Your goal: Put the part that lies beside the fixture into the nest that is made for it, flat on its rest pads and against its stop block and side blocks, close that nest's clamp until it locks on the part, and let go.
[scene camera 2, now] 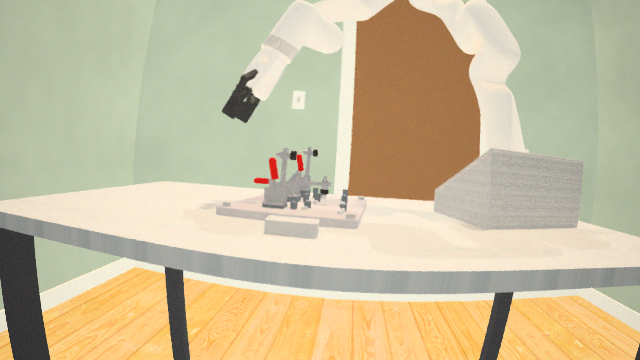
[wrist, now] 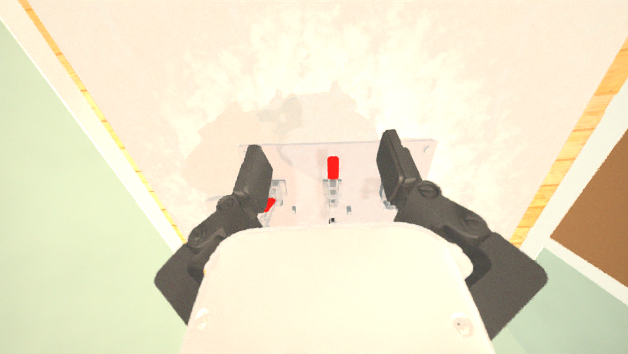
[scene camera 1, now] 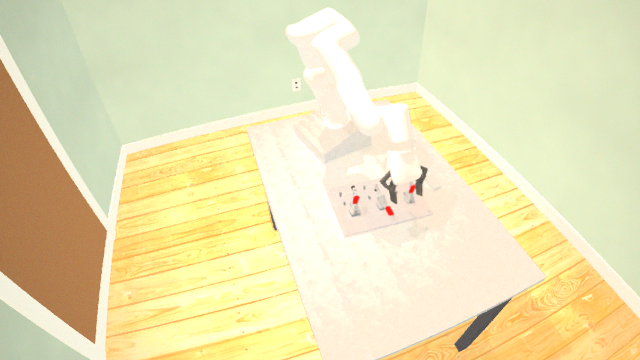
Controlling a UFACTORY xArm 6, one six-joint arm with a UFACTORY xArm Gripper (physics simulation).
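Where they show: gripper, between the fingertips: [scene camera 2: 234, 118] [wrist: 320, 151] [scene camera 1: 407, 199]; arm's base, origin of its link: [scene camera 2: 508, 171] [scene camera 1: 338, 119].
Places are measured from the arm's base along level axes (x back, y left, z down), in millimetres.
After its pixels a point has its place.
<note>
The part, a plain light-grey block [scene camera 2: 291, 226] @(x -449, y 225, z 95 mm), lies on the table beside the near side of the fixture plate [scene camera 1: 367, 223] @(x -511, y -147, z 94 mm) [scene camera 2: 240, 212] @(x -538, y 109, z 100 mm) [wrist: 305, 156] @(x -540, y -20, z 94 mm). Three toggle clamps stand on the plate. The middle clamp's red handle [scene camera 1: 389, 211] @(x -528, y -70, z 53 mm) [wrist: 333, 167] @(x -526, y -67, z 53 mm) lies flat and its arm is low. The near clamp's red handle [scene camera 2: 273, 168] @(x -492, y 60, z 27 mm) and the far clamp's red handle [scene camera 2: 300, 162] @(x -452, y -156, z 17 mm) stand up, with their arms raised. Small dark blocks and pads mark the nests; details are too small to tell. My gripper [scene camera 1: 407, 198] @(x -595, y -64, z -69 mm) [scene camera 2: 237, 118] @(x -595, y -64, z -69 mm) [wrist: 320, 151] @(x -595, y -64, z -69 mm) is open and empty, tilted, high above the clamp side of the fixture.
The table [scene camera 1: 400, 290] @(x -785, y -185, z 109 mm) [scene camera 2: 150, 220] @(x -661, y 214, z 109 mm) carries the fixture and the arm's wedge-shaped grey base [scene camera 2: 530, 190] @(x -5, y 105, z 34 mm). The raised clamp arms, such as the near one [scene camera 2: 284, 167] @(x -473, y 60, z 24 mm), are the tallest things on the plate. In the wrist view, my fingers partly cover the outer clamps.
</note>
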